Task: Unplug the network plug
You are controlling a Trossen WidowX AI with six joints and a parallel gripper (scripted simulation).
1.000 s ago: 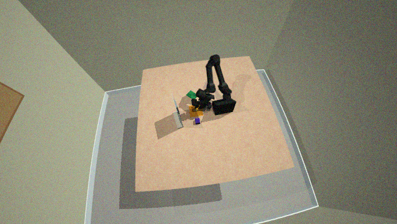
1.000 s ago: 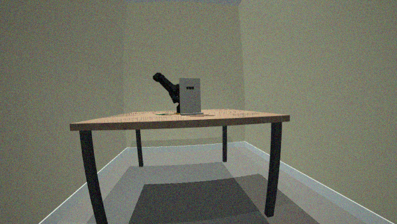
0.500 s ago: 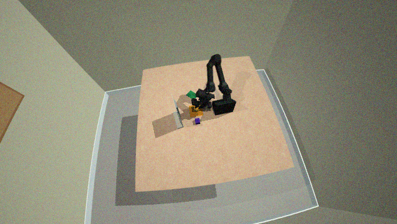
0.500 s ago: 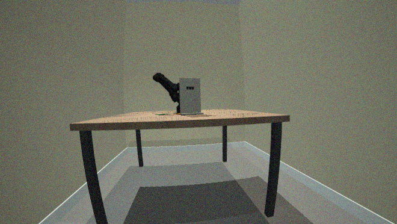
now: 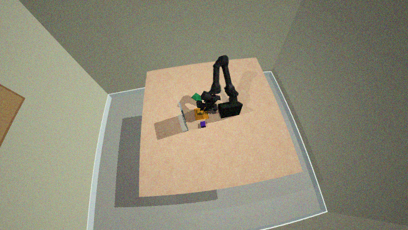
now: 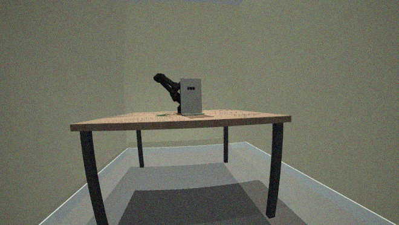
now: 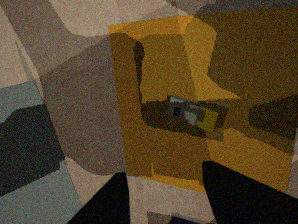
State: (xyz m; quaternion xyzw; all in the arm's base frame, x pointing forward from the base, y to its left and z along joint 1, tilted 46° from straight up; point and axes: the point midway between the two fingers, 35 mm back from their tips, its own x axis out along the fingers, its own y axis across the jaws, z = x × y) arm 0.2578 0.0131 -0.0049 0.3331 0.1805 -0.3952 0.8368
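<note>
Right now my gripper tip is 1 cm short of the yellow plug, 1 cm to the left of it and 5 cm above it. From my gripper tip the other things lie so: upright grey panel: 16 cm ahead, 6 cm to the left, 7 cm above; then orange marked square: 1 cm ahead, 1 cm to the right, 6 cm below.
</note>
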